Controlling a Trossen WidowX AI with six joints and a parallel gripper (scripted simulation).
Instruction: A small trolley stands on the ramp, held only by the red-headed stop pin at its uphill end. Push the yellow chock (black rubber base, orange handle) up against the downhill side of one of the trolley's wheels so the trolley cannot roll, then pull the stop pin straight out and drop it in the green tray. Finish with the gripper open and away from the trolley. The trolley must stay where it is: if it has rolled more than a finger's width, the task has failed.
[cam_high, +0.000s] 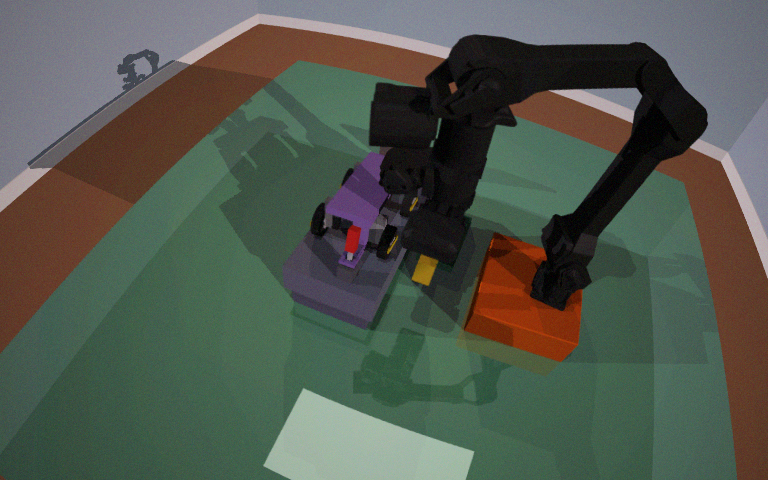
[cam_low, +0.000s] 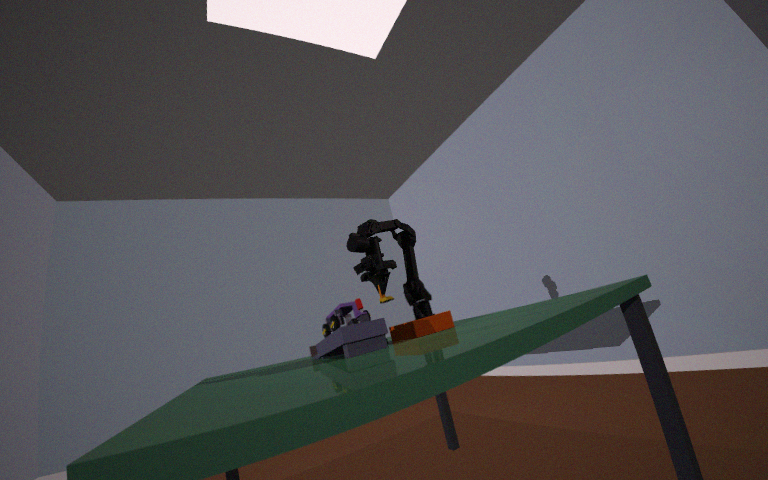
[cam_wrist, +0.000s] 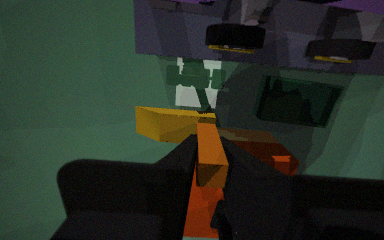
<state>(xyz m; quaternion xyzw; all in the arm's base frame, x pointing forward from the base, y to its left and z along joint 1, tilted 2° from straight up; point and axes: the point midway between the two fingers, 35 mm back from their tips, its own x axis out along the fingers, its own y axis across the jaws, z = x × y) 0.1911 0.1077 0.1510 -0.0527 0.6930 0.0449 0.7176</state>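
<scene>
Now: gripper tip 10 cm short of the stop pin, 5 cm to the right of it and 4 cm above it. The rest, counted from my gripper tip: purple trolley: 14 cm ahead, 6 cm to the right, 6 cm below; grey ramp: 14 cm ahead, 7 cm to the right, 13 cm below; yellow chock: 2 cm to the left, 1 cm below.
</scene>
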